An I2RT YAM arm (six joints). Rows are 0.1 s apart.
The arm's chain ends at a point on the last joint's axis. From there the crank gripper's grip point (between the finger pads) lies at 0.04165 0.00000 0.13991 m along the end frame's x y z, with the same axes.
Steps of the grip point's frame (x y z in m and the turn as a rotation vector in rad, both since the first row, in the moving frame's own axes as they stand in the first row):
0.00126, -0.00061, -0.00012, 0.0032, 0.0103, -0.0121
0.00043, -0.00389, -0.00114, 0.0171, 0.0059, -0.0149
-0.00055, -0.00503, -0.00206, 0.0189, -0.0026, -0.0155
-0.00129, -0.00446, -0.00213, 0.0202, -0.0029, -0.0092
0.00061, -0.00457, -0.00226, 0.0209, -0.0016, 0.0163
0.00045, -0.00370, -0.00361, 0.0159, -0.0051, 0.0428
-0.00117, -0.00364, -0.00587, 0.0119, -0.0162, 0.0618
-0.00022, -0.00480, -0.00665, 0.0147, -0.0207, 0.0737
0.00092, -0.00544, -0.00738, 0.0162, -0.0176, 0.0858
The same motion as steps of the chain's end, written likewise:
-0.00017, 0.00035, 0.00032, 0.0032, 0.0103, -0.0121
-0.00037, -0.00087, -0.00087, 0.0171, 0.0059, -0.0149
-0.00016, -0.00174, -0.00214, 0.0189, -0.0026, -0.0155
-0.00087, -0.00125, -0.00222, 0.0202, -0.0029, -0.0092
0.00082, -0.00232, -0.00230, 0.0209, -0.0016, 0.0163
0.00115, -0.00324, -0.00382, 0.0159, -0.0051, 0.0428
0.00113, -0.00447, -0.00653, 0.0119, -0.0162, 0.0618
0.00272, -0.00570, -0.00749, 0.0147, -0.0207, 0.0737
0.00344, -0.00663, -0.00810, 0.0162, -0.0176, 0.0858

